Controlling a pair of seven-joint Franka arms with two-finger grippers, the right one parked.
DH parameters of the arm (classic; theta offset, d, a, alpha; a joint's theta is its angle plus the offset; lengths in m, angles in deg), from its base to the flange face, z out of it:
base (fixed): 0 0 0 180
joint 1: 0 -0.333 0 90
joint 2: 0 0 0 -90
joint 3: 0 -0.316 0.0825 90
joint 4: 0 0 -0.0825 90
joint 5: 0 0.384 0 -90
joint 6: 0 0 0.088 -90
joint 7: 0 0.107 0 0
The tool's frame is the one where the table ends.
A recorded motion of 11 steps. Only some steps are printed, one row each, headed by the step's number.
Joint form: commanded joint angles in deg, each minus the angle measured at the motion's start. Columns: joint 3, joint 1, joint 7, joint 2, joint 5, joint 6, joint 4.
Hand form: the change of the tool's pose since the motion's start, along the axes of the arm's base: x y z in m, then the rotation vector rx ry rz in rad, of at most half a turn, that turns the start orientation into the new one. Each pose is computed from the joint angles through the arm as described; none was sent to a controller.
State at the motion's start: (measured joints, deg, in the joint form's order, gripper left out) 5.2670 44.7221 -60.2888 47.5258 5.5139 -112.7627 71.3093
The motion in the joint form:
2: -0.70 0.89 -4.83 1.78 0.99 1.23 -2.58
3: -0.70 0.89 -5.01 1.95 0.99 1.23 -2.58
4: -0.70 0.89 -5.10 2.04 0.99 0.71 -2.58
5: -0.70 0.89 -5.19 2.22 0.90 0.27 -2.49
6: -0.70 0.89 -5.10 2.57 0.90 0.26 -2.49
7: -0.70 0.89 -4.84 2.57 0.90 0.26 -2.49
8: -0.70 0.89 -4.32 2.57 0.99 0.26 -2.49
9: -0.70 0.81 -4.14 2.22 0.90 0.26 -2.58
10: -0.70 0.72 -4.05 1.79 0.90 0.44 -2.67
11: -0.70 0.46 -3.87 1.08 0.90 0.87 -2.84
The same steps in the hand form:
2: 0.0018 -0.0055 -0.0047 0.0251 -0.0212 0.0717
3: 0.0016 -0.0054 -0.0069 0.0274 -0.0195 0.0747
4: 0.0021 -0.0061 -0.0074 0.0213 -0.0240 0.0761
5: 0.0021 -0.0065 -0.0099 0.0179 -0.0245 0.0780
6: 0.0018 -0.0061 -0.0144 0.0222 -0.0203 0.0764
7: 0.0018 -0.0061 -0.0144 0.0220 -0.0199 0.0719
8: 0.0019 -0.0060 -0.0144 0.0224 -0.0201 0.0621
9: 0.0032 -0.0060 -0.0091 0.0158 -0.0238 0.0613
10: 0.0046 -0.0056 -0.0031 0.0115 -0.0278 0.0616
11: 0.0077 -0.0037 0.0070 0.0061 -0.0333 0.0636

